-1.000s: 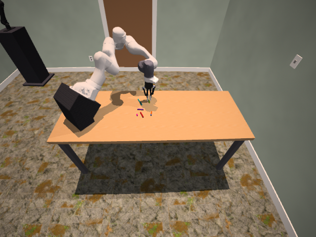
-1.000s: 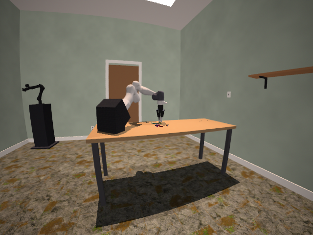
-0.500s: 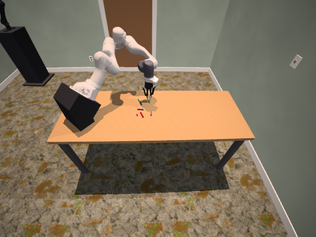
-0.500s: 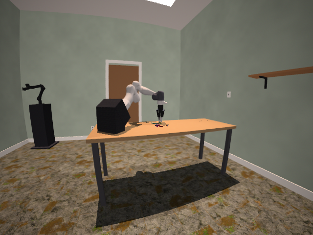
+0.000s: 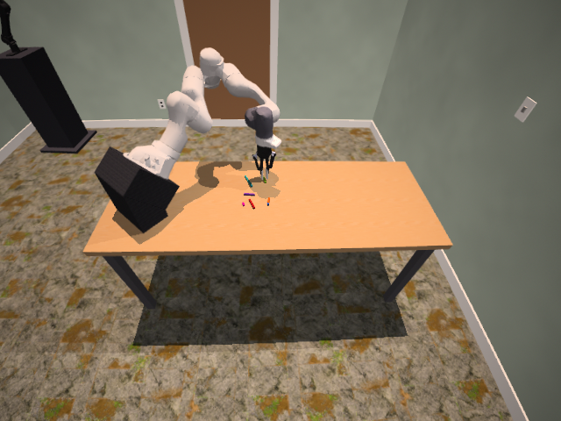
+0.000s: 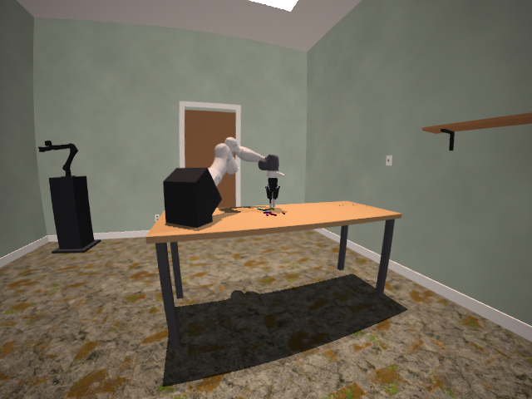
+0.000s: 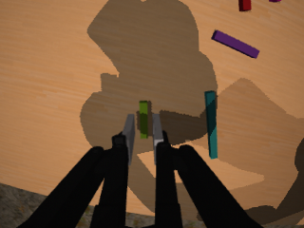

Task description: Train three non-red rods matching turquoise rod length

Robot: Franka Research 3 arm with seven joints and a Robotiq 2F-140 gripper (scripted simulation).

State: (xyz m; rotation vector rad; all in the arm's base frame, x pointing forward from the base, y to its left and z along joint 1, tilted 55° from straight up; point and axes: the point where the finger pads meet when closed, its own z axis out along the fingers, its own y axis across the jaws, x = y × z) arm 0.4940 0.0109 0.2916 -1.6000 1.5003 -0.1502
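Right now the lime rod is 5 cm below my hand. Also, from my hand: purple rod 7 cm behind, 13 cm to the right, 5 cm below; turquoise rod 9 cm behind, 2 cm to the right, 5 cm below; orange rod 4 cm ahead, 17 cm to the right, 5 cm below.
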